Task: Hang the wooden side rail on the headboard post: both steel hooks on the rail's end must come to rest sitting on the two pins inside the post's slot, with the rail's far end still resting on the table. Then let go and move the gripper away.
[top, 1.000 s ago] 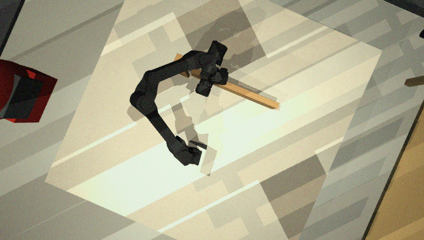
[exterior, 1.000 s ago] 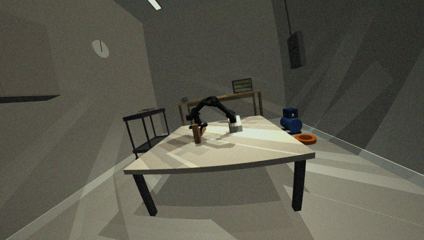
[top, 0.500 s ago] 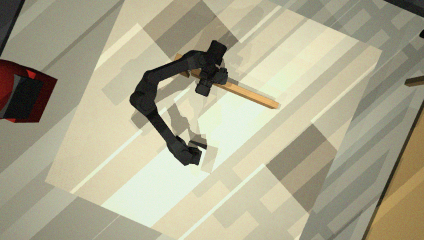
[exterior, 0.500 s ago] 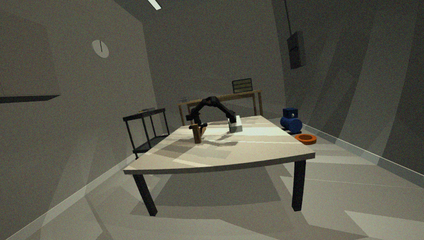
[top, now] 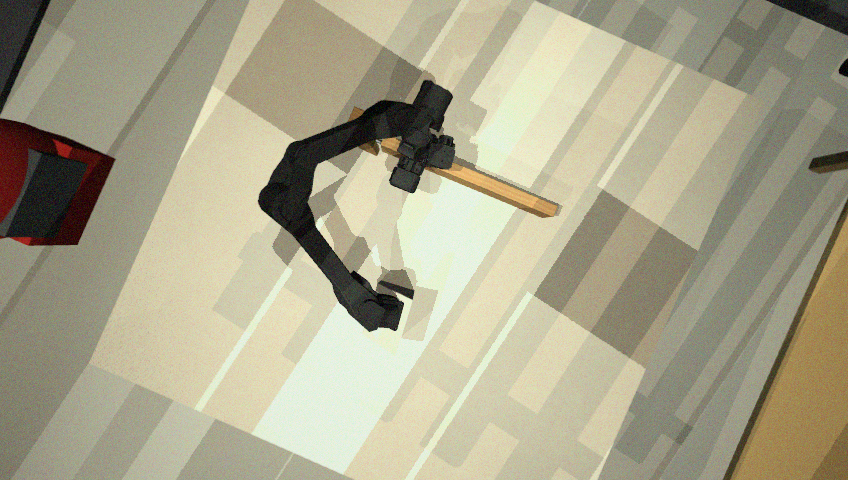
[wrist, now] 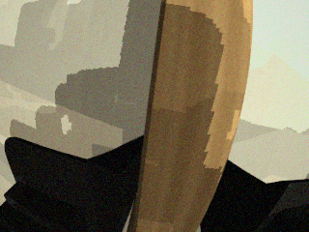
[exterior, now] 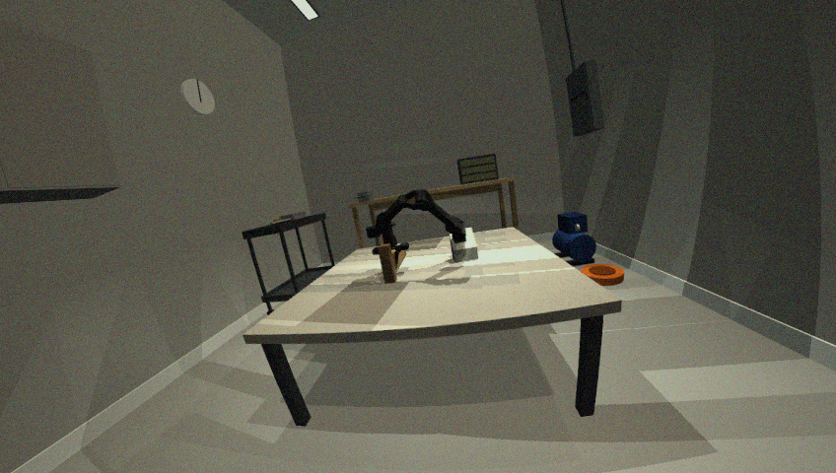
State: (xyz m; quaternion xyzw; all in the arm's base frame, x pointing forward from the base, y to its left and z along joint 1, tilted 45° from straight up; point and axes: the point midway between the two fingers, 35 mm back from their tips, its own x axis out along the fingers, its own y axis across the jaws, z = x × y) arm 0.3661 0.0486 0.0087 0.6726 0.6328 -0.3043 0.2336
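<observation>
The wooden headboard post lies 20 mm ahead of my gripper tip, 120 mm to the left of it and 40 mm above it.
</observation>
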